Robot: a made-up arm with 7 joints.
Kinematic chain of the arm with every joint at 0, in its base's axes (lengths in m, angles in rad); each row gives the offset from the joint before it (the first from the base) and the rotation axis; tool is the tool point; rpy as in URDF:
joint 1: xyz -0.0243 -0.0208 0.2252 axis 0 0.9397 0.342
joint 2: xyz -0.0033 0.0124 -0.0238 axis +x
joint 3: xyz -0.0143 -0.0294 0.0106 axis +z
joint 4: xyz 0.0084 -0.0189 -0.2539 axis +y
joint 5: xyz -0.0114 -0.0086 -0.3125 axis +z
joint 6: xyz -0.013 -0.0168 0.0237 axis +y
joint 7: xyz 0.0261 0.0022 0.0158 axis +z
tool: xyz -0.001 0.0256 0.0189 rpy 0 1.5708 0
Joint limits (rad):
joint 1: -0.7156..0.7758
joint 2: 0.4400..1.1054
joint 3: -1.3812..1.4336
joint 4: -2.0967..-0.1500
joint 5: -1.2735..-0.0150
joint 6: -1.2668..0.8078
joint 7: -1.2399..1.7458
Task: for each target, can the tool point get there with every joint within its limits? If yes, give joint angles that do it. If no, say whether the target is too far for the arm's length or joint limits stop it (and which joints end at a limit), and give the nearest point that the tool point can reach.
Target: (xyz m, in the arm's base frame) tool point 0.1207 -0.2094 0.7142
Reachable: no: joint limits stop it (at a limit: joint 1, joint 2, joint 4, joint 6, joint 7) | nearest point 0.1419 0.0401 0.3837 | short by 0.415 m
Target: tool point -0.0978 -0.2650 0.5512
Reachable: no: joint limits stop it (at a limit: joint 1, joint 2, joint 4, joint 5, joint 6, joint 7) | nearest point 0.0894 0.0729 0.3982 | short by 0.415 m
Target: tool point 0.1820 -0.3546 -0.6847
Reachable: no: too far | nearest point 0.1011 -0.1042 -0.2845 | short by 0.479 m
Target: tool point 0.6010 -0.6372 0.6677
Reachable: no: too far | nearest point 0.2816 -0.1576 0.2151 | short by 0.733 m
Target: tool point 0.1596 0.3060 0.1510
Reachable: yes | joints -0.0276 0.9823 0.7531 -1.3843 -1.0907 -0.3558 0.1362
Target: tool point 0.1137 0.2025 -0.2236
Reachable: yes | joints -0.1339 0.5107 0.2483 -0.4312 -0.2812 -0.4738 0.7639
